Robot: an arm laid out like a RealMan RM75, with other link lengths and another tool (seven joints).
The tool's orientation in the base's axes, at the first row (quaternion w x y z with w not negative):
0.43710, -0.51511, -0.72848, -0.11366
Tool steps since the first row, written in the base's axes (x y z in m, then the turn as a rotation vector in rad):
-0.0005, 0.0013, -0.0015, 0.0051, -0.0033, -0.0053
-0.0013, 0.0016, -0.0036, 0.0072, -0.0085, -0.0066
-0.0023, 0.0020, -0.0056, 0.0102, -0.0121, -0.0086
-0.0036, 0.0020, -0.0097, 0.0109, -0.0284, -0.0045
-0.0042, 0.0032, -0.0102, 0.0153, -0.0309, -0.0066
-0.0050, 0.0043, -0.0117, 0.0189, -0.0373, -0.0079
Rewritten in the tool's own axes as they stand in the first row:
-0.0002, 0.0006, 0.0019, -0.0066, 0.0044, -0.0015
-0.0016, 0.0006, 0.0038, -0.0111, 0.0042, -0.0051
-0.0027, 0.0005, 0.0057, -0.0153, 0.0058, -0.0077
-0.0057, 0.0006, 0.0088, -0.0228, -0.0021, -0.0205
-0.0052, 0.0008, 0.0102, -0.0264, 0.0012, -0.0231
-0.0056, 0.0010, 0.0122, -0.0319, 0.0018, -0.0281

